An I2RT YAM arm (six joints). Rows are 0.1 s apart.
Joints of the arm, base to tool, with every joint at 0 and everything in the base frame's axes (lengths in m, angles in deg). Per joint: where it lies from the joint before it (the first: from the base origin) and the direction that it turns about. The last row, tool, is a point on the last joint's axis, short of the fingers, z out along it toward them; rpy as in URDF.
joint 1: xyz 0 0 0.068 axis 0 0 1
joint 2: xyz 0.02 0.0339 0.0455 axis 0 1 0
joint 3: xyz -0.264 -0.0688 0 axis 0 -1 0
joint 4: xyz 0.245 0.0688 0.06 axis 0 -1 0
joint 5: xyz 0.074 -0.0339 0.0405 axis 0 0 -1
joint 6: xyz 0.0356 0 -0.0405 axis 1 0 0
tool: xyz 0 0 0 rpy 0 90 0
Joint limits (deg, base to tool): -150..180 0..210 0..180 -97..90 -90..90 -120..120
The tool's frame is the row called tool.
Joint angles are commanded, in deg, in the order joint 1, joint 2, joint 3, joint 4, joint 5, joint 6. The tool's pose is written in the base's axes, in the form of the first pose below.
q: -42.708, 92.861, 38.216, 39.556, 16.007, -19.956
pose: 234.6, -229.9, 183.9, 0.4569, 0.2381, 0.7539, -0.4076
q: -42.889, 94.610, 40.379, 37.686, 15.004, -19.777
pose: 240.6, -236.1, 182.1, 0.4520, 0.2357, 0.7629, -0.3977
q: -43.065, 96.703, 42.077, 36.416, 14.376, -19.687
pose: 245.7, -241.8, 176.8, 0.4439, 0.2347, 0.7722, -0.3894
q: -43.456, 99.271, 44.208, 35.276, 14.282, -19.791
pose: 251.0, -249.9, 170.8, 0.4326, 0.2364, 0.7798, -0.3858
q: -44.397, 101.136, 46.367, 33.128, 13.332, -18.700
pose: 253.1, -259.4, 167.0, 0.4253, 0.2463, 0.7866, -0.3738
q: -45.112, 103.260, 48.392, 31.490, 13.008, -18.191
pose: 255.7, -268.1, 161.5, 0.4148, 0.2538, 0.7930, -0.3669
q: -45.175, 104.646, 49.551, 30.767, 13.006, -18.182
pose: 258.8, -271.8, 157.6, 0.4085, 0.2546, 0.7974, -0.3639
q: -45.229, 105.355, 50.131, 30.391, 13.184, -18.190
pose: 260.1, -273.7, 155.4, 0.4043, 0.2558, 0.7994, -0.3635
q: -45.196, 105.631, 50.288, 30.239, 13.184, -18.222
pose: 260.8, -274.1, 154.2, 0.4025, 0.2554, 0.8008, -0.3626
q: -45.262, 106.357, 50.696, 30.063, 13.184, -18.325
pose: 261.8, -275.7, 151.4, 0.3988, 0.2553, 0.8032, -0.3615
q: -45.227, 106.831, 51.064, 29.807, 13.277, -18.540
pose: 262.9, -276.6, 149.8, 0.3954, 0.2540, 0.8053, -0.3614
